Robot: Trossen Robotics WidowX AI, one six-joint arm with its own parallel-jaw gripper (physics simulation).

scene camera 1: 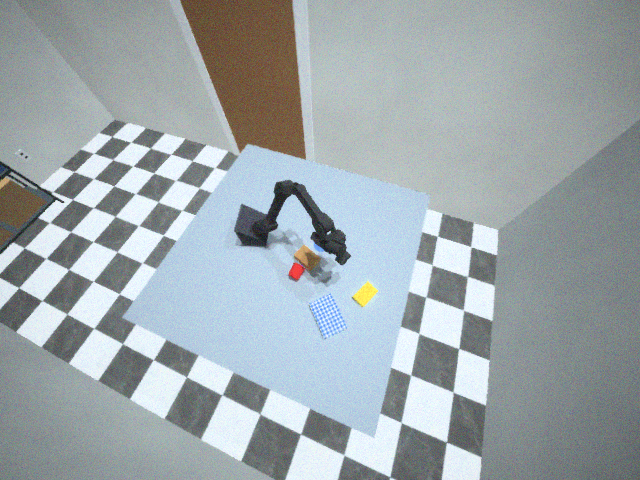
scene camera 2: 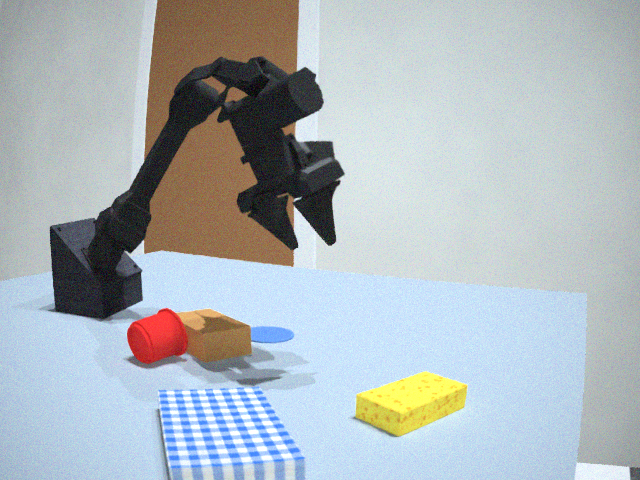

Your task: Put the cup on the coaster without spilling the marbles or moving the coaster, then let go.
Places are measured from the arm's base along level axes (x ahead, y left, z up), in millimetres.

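Pixels of known places: gripper, fingertip midpoint: (scene camera 2: 313,246); arm's base, link origin: (scene camera 1: 256,230) (scene camera 2: 98,261).
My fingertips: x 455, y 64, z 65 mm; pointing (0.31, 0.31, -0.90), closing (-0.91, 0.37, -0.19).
Ahead of a thing's pixels: the offset from my fingertips to its top centre. Level surfaces: height alone.
The red cup {dx -165, dy -148, dz -91 mm} (scene camera 1: 296,271) (scene camera 2: 156,336) lies tipped on its side on the table, against or very near a brown block. No marbles can be made out in either view. The blue coaster {dx -132, dy +61, dz -158 mm} (scene camera 1: 318,247) (scene camera 2: 273,334) lies flat on the table behind the block, partly hidden by the arm in scene camera 1 and by the block in scene camera 2. My gripper (scene camera 2: 314,244) is open and empty, high above the table, with its fingers pointing down. In scene camera 1 the fingertips are hard to make out.
The brown block {dx -157, dy -50, dz -119 mm} (scene camera 1: 307,257) (scene camera 2: 219,335) stands between the cup and the coaster. A yellow sponge {dx +198, dy -82, dz -132 mm} (scene camera 1: 365,293) (scene camera 2: 412,401) and a blue-and-white checked cloth block {dx +81, dy -263, dz -137 mm} (scene camera 1: 327,315) (scene camera 2: 227,426) lie toward the front of the light blue table {dz -162 mm} (scene camera 1: 217,310) (scene camera 2: 496,341).
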